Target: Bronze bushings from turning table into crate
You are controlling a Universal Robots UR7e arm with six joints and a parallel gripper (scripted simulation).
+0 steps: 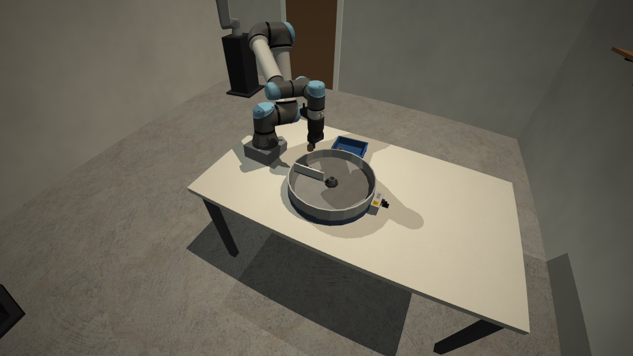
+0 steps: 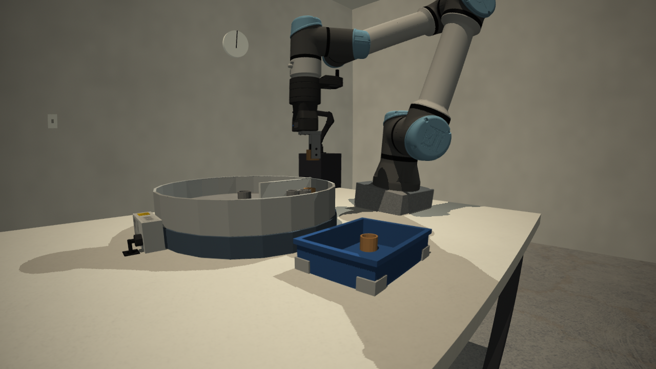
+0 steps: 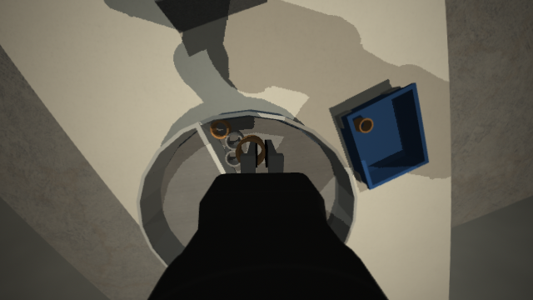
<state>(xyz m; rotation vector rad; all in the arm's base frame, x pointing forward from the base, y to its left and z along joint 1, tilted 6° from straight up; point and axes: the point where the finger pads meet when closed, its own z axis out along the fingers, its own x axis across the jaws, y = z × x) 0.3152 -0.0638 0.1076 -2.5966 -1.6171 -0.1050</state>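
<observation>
The blue crate is 25 cm to the left of my hand, 15 cm below it and 14 cm ahead of it. Also, from my hand: turning table (16 cm ahead, 13 cm below, 9 cm to the right).
</observation>
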